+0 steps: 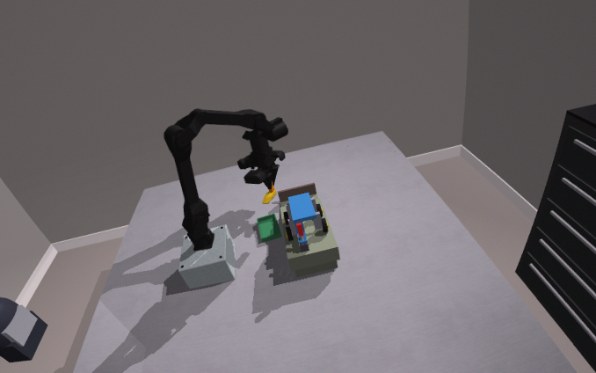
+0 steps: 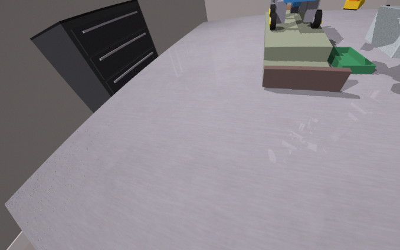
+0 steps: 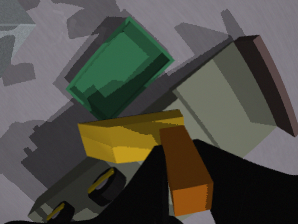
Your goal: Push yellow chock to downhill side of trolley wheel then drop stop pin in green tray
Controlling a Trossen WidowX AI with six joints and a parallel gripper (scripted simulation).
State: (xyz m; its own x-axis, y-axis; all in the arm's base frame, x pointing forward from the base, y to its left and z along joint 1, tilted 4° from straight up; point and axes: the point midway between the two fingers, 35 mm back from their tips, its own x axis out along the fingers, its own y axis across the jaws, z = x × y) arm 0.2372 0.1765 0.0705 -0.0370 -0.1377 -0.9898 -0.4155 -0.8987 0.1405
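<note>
My gripper tip is 240 mm to the left of the red-headed stop pin, 100 mm short of it and 20 mm above it. From my gripper tip the other things lie so: trolley (140 mm to the right, 100 mm ahead, 40 mm below); then green tray (160 mm below, 40 mm to the right, 40 mm behind); then brown block (120 mm to the left, 120 mm below, 70 mm ahead).
</note>
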